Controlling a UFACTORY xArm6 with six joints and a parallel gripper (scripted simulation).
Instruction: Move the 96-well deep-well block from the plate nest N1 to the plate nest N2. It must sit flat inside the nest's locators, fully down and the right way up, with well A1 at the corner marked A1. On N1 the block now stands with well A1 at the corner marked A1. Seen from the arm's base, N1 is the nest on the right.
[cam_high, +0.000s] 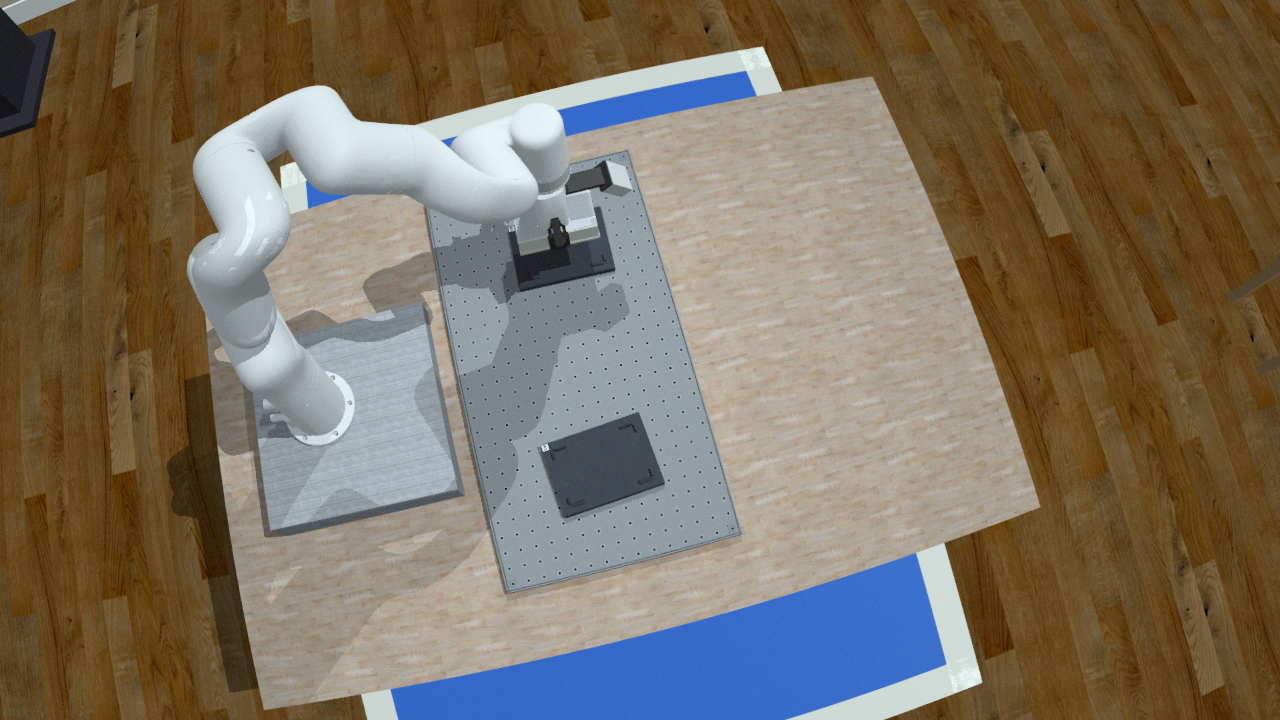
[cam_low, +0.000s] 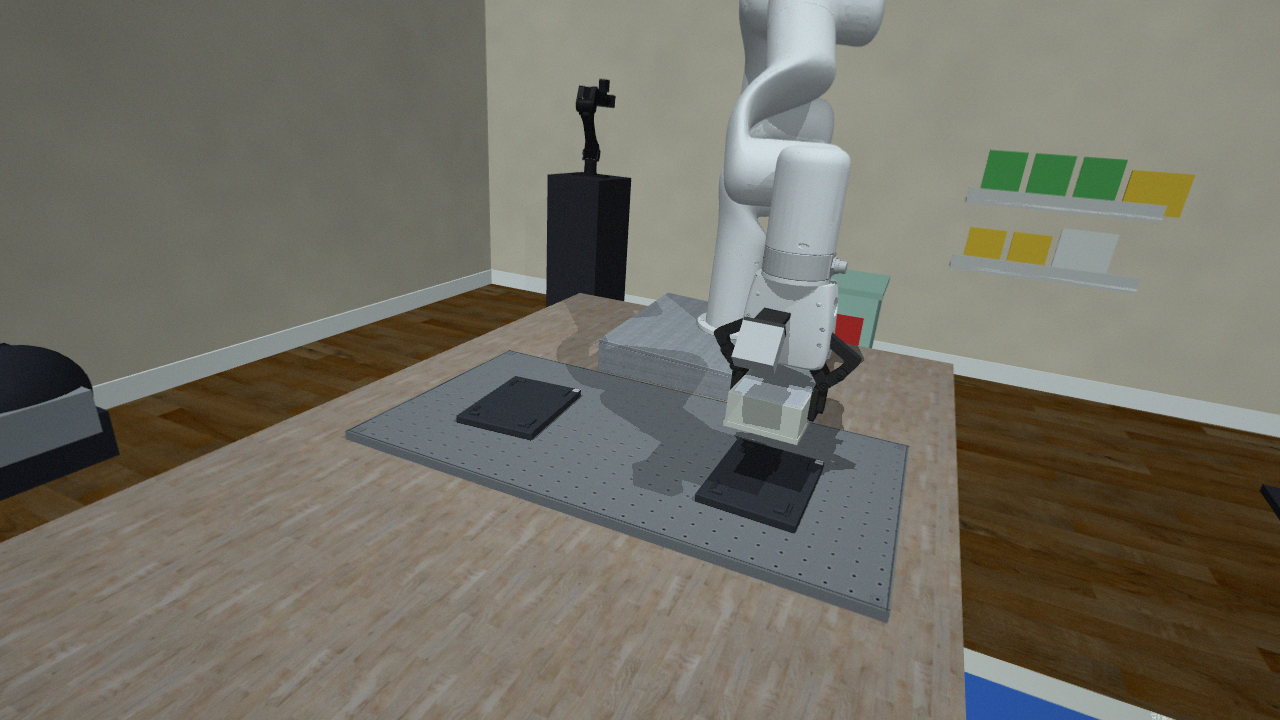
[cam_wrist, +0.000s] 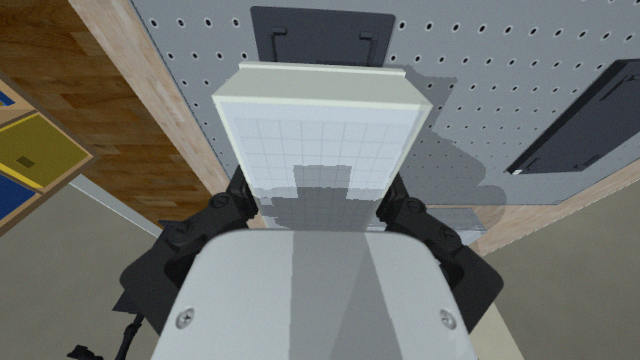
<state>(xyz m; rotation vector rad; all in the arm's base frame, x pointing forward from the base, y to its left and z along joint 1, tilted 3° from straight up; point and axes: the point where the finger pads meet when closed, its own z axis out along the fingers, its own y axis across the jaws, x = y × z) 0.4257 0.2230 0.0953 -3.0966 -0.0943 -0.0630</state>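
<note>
Now: the dark plate nest N2 110 mm below my hand. The rest, counted from my hand: white 96-well deep-well block (right at my hand); then dark plate nest N1 (380 mm to the right, 110 mm below, 10 mm ahead).
</note>
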